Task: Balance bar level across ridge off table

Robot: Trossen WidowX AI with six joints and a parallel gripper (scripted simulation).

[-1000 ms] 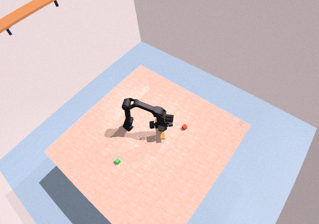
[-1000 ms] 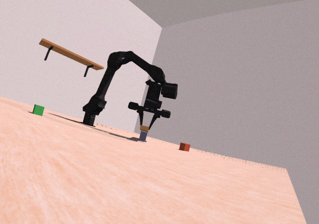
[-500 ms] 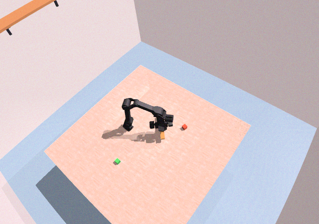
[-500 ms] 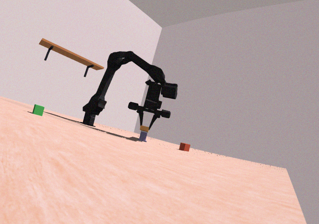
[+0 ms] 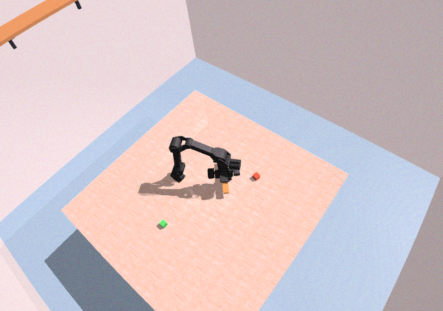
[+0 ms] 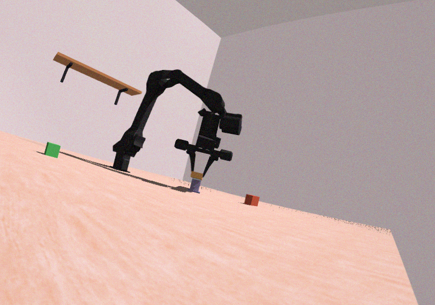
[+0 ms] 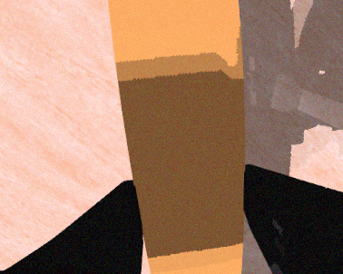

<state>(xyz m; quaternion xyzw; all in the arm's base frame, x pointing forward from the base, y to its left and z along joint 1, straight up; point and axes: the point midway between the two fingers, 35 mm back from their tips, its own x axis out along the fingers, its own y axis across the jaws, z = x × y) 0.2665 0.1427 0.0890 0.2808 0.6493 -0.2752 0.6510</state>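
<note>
The bar lies 20 mm to the left of my gripper tip and 20 mm behind it. Also, from my gripper tip: green cube (430 mm to the right, 110 mm behind, 40 mm below); red cube (150 mm to the left, 130 mm ahead, 40 mm below).
</note>
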